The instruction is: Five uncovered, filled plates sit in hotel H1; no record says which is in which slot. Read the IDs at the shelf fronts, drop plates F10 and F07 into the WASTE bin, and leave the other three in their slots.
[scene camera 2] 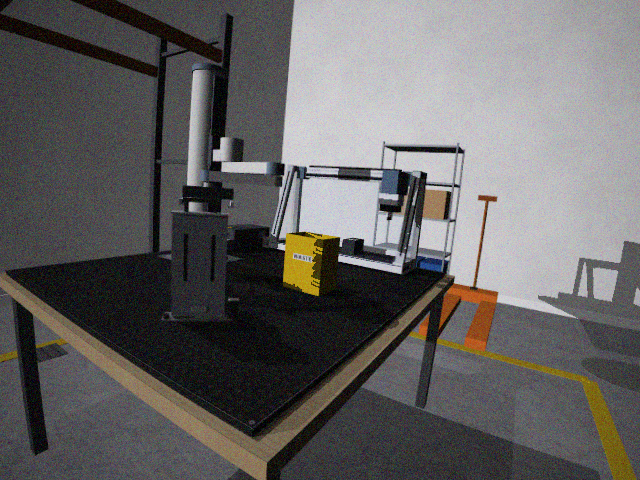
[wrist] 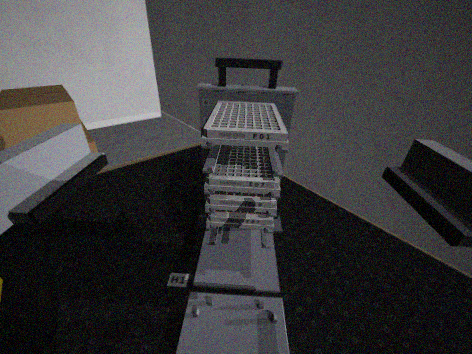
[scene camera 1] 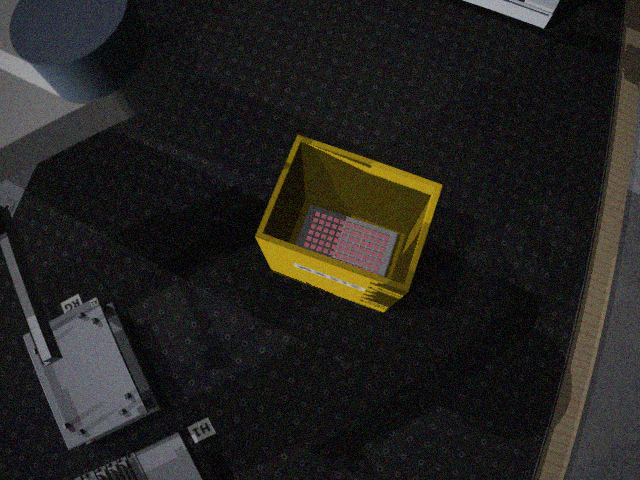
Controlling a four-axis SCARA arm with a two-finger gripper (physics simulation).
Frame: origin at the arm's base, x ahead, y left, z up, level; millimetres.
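Where they show: gripper, fingertip midpoint: (scene camera 2: 206, 203) (wrist: 244, 150).
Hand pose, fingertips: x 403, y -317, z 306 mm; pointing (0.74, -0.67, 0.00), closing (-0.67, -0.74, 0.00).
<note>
Things, the pixels of their top centre, and the offset from my fingertips.
- yellow WASTE bin, top centre: (scene camera 1: 350, 209) (scene camera 2: 313, 235) dx +244, dy +291, dz -93 mm
- plate with pink wells, top centre: (scene camera 1: 344, 246) dx +244, dy +295, dz -273 mm
- H1 tag, top centre: (scene camera 1: 201, 430) (wrist: 178, 279) dx +144, dy -1, dz -293 mm
Hotel H1 (scene camera 2: 199, 297) (wrist: 204, 97) stands straight ahead in the wrist view. Its top plate (wrist: 245, 117) reads F01. Below a wider gap, another plate (wrist: 245, 162) appears to read F07. More plate fronts are stacked under it, their IDs too blurred to read. My gripper (wrist: 244, 150) is open and empty; its fingers are spread wide to either side of the hotel, in front of it. One finger shows at the left edge of scene camera 1. The yellow WASTE bin (scene camera 1: 315, 260) (scene camera 2: 299, 271) holds a plate with pink wells (scene camera 1: 325, 235), its ID not visible.
The grey RG stand (scene camera 1: 95, 366) (wrist: 232, 327) is beside the hotel, nearer in the wrist view. The H1 tag (scene camera 1: 201, 429) (wrist: 178, 280) lies by the hotel base. A white-framed gantry machine (scene camera 2: 356, 260) stands behind the bin. Brown boxes (wrist: 40, 110) show beyond the table.
</note>
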